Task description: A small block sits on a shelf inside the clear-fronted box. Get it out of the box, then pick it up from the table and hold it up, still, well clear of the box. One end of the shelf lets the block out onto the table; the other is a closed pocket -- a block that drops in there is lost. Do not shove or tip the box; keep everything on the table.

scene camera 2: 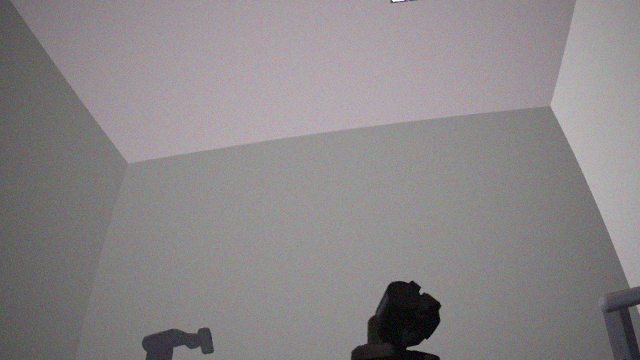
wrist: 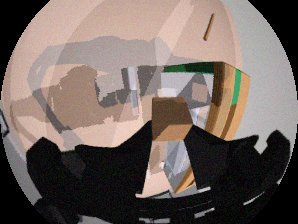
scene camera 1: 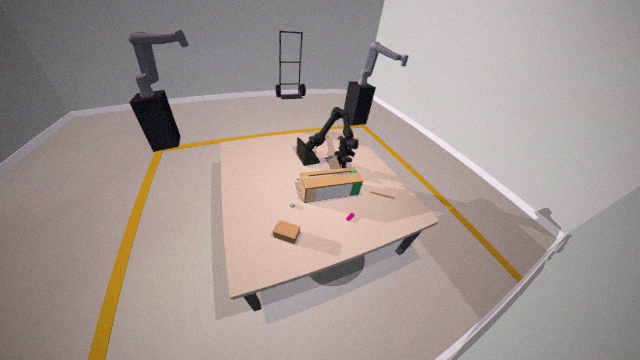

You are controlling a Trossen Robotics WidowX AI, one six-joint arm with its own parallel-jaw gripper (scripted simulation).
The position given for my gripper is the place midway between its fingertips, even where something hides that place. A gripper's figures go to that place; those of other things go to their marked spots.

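It is my gripper [wrist: 166, 123] that I find at 0.10 m from the lens, while a tan block [wrist: 171, 121] sits at 0.06 m from the lens.
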